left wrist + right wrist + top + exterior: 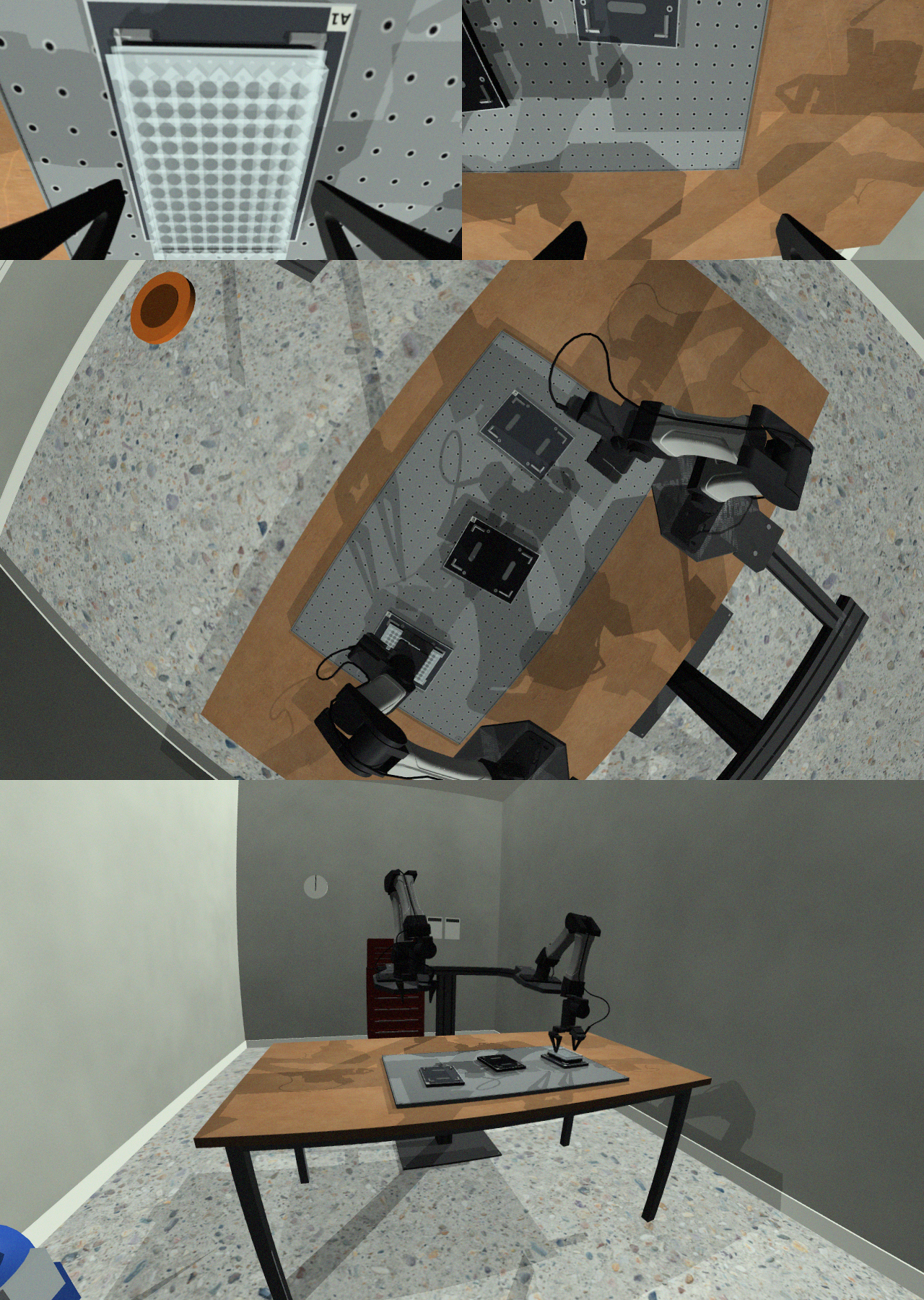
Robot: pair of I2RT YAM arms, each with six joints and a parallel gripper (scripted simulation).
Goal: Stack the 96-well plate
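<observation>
My left gripper is now 2 cm above the clear 96-well plate. From my left hand the other things lie so: A1 label: 12 cm ahead, 59 cm to the right, 4 cm below; black nest: 3 cm behind, 27 cm to the right, 4 cm below; black 96-well plate: 3 cm below.
</observation>
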